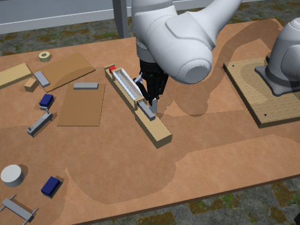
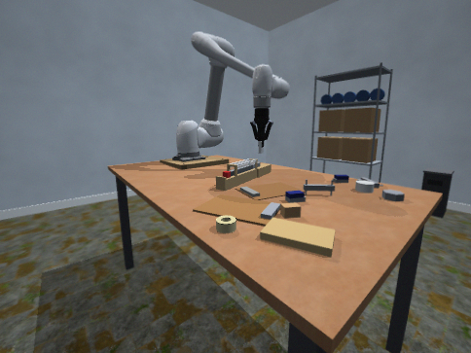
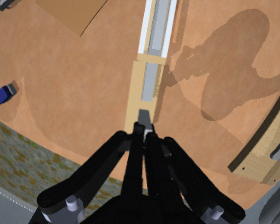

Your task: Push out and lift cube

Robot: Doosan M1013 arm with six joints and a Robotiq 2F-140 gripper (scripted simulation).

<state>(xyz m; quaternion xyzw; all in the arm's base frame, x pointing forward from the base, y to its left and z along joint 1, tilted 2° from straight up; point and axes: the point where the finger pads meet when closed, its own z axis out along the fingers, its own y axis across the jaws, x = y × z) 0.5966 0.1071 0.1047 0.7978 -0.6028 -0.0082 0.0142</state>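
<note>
Now: the red cube 9 cm ahead of my hand, 31 cm to the right of it and 9 cm below it. Also, from my hand: blue block (37 cm ahead, 15 cm to the left, 13 cm below); then wooden plank (52 cm ahead, 46 cm to the right, 14 cm below); then wooden channel (5 cm ahead, 18 cm to the right, 9 cm below).
</note>
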